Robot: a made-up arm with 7 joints. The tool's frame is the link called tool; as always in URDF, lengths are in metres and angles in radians. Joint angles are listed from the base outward.
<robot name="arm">
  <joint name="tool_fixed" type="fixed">
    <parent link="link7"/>
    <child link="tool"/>
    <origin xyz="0.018 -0.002 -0.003" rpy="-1.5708 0 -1.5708"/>
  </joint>
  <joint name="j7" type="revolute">
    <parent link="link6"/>
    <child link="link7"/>
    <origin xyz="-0.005 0.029 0.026" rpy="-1.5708 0 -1.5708"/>
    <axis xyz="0 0 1"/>
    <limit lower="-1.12" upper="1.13"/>
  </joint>
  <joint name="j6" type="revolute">
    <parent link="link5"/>
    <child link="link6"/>
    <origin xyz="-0.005 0.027 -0.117" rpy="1.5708 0 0"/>
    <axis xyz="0 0 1"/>
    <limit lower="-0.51" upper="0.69"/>
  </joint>
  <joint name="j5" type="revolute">
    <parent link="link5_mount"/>
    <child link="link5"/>
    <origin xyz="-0.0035 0.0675 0.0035" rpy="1.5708 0 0"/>
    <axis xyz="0 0 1"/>
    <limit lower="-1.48" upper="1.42"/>
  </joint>
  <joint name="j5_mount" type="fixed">
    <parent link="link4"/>
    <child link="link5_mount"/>
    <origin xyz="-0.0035 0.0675 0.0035"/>
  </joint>
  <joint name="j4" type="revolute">
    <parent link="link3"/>
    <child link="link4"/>
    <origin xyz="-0.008 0.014 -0.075" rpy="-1.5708 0 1.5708"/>
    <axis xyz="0 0 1"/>
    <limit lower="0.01" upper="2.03"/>
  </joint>
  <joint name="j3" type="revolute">
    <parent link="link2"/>
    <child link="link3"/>
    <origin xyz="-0.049 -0.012 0.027" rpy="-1.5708 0 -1.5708"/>
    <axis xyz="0 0 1"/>
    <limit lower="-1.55" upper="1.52"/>
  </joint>
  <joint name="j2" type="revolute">
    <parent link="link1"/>
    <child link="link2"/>
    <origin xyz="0.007 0.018 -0.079" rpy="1.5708 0 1.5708"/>
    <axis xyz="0 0 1"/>
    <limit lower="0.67" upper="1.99"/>
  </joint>
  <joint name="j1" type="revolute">
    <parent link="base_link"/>
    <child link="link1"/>
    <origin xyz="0.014 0.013 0.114" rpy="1.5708 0 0"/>
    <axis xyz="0 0 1"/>
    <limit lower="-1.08" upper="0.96"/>
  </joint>
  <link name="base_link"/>
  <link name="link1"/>
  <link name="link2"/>
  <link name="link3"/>
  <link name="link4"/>
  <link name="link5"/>
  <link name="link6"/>
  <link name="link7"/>
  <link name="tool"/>
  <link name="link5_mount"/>
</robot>
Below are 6 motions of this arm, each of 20 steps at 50 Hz.
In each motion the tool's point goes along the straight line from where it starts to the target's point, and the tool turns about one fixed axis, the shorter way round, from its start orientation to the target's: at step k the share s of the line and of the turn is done. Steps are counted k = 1, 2, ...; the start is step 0. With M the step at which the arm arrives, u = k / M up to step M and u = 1 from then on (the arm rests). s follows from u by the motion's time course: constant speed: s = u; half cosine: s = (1 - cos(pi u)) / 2; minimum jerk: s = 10 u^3 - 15 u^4 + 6 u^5.
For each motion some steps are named. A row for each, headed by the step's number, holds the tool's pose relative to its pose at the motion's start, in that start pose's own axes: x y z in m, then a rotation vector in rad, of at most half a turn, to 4 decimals.
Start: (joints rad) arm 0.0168 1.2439 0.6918 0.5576 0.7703 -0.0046 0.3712
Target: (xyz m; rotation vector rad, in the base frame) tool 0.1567 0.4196 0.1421 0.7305 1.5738 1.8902
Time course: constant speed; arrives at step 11
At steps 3, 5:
3: -0.0002 0.0073 0.0005 -0.0322 -0.0053 -0.0006
5: -0.0003 0.0122 0.0008 -0.0537 -0.0089 -0.0010

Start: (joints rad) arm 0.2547 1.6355 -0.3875 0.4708 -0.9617 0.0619 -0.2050
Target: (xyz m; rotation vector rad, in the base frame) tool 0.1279 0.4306 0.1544 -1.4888 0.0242 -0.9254
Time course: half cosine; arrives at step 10
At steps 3, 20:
3: -0.0009 -0.0051 0.0000 0.0037 -0.0040 -0.0205
20: -0.0044 -0.0248 -0.0002 0.0181 -0.0194 -0.0995

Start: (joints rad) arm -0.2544 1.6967 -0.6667 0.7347 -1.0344 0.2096 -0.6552
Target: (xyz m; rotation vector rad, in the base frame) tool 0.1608 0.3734 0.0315 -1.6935 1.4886 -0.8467
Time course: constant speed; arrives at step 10
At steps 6, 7, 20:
6: 0.0105 -0.0066 0.0047 -0.1069 0.1201 0.0089
7: 0.0122 -0.0077 0.0054 -0.1247 0.1401 0.0104
20: 0.0174 -0.0110 0.0078 -0.1781 0.2002 0.0148

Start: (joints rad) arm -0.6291 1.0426 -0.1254 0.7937 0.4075 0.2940 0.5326
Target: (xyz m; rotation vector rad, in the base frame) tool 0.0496 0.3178 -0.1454 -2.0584 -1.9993 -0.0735
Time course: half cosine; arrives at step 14
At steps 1, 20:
1: -0.0002 -0.0005 0.0003 0.0007 0.0003 -0.0027
20: -0.0148 -0.0426 0.0257 0.0553 0.0230 -0.2119

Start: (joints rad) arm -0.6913 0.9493 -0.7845 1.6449 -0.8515 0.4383 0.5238
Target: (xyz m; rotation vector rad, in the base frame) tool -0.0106 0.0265 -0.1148 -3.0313 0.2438 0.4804
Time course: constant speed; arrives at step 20
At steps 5, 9, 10, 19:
5: -0.0078 0.0129 -0.0041 -0.0128 -0.0481 -0.0381
9: -0.0140 0.0233 -0.0074 -0.0230 -0.0867 -0.0686
10: -0.0155 0.0259 -0.0082 -0.0256 -0.0963 -0.0763
19: -0.0295 0.0491 -0.0156 -0.0486 -0.1830 -0.1449

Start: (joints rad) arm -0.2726 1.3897 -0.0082 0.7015 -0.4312 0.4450 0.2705
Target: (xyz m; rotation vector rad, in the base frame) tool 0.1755 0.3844 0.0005 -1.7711 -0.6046 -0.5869
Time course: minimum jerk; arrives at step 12
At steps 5, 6, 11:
5: -0.0058 -0.0008 0.0014 0.0144 0.0019 0.0601
6: -0.0084 -0.0012 0.0021 0.0208 0.0027 0.0868
11: -0.0167 -0.0024 0.0041 0.0415 0.0053 0.1726

